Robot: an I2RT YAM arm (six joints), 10 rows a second.
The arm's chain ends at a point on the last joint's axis. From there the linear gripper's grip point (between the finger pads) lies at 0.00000 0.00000 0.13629 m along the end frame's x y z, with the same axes.
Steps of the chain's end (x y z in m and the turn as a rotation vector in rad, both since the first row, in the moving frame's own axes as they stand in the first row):
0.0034, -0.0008, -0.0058, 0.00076, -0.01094, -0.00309
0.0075, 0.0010, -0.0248, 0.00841, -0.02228, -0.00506
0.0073, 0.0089, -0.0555, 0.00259, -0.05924, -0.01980
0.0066, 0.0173, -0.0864, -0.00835, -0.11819, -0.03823
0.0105, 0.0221, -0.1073, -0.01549, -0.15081, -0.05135
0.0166, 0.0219, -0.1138, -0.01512, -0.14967, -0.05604
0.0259, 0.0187, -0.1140, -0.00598, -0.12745, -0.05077
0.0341, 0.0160, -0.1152, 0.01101, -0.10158, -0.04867
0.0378, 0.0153, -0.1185, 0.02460, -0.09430, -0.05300
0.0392, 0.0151, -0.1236, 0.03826, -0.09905, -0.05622
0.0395, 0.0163, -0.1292, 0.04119, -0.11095, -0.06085
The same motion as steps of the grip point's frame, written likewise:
0.0019, -0.0009, -0.0058, 0.00076, -0.01094, -0.00309
0.0045, -0.0001, -0.0248, 0.00841, -0.02228, -0.00506
-0.0008, 0.0086, -0.0557, 0.00259, -0.05924, -0.01980
-0.0094, 0.0187, -0.0874, -0.00835, -0.11819, -0.03823
-0.0099, 0.0247, -0.1089, -0.01549, -0.15081, -0.05135
-0.0037, 0.0245, -0.1153, -0.01512, -0.14967, -0.05604
0.0086, 0.0200, -0.1151, -0.00598, -0.12745, -0.05077
0.0202, 0.0148, -0.1159, 0.01101, -0.10158, -0.04867
0.0249, 0.0123, -0.1191, 0.02460, -0.09430, -0.05300
0.0256, 0.0103, -0.1244, 0.03826, -0.09905, -0.05622
0.0243, 0.0112, -0.1302, 0.04119, -0.11095, -0.06085

